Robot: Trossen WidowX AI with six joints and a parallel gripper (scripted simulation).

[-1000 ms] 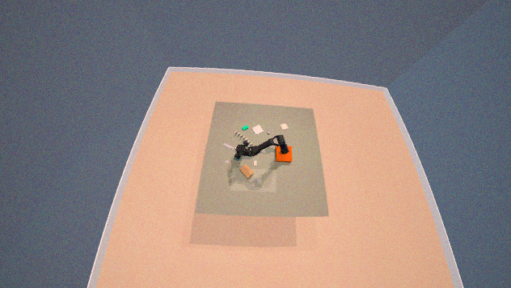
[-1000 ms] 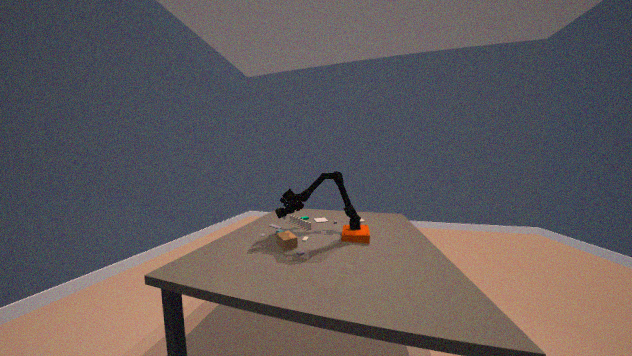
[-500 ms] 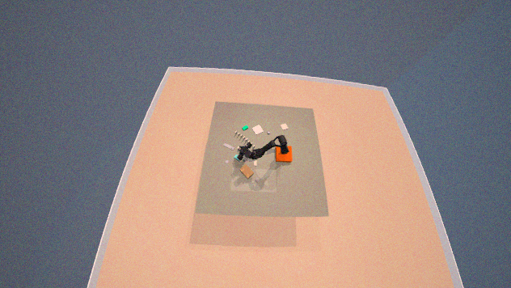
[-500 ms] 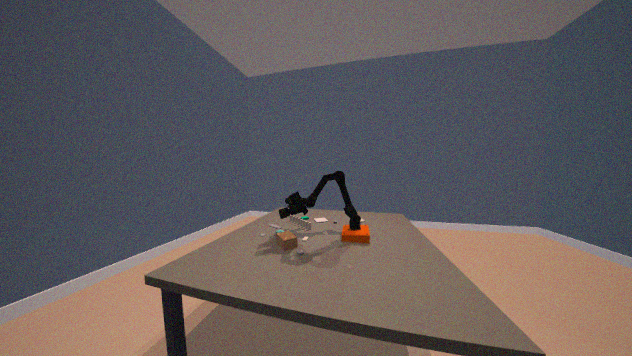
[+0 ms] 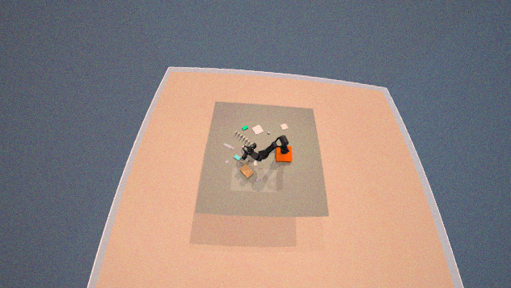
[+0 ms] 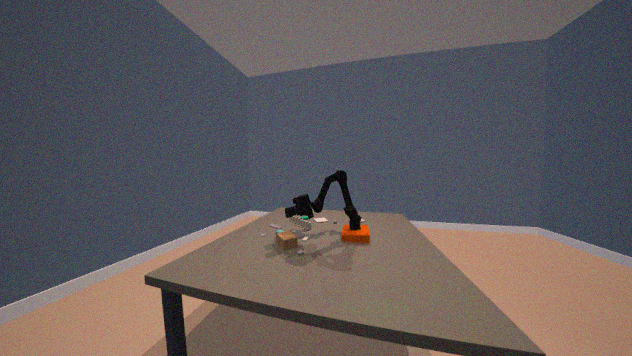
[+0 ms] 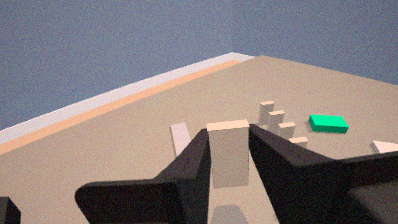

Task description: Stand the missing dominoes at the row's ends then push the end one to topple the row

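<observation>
My gripper tip is 140 mm above the teal block, 70 mm to the right of it and 60 mm short of it. Round my gripper tip: tan box 220 mm to the left, 120 mm below, 30 mm behind; green block 290 mm to the right, 140 mm below, 40 mm behind; pale flat bar 160 mm ahead, 150 mm below, 70 mm to the right.
</observation>
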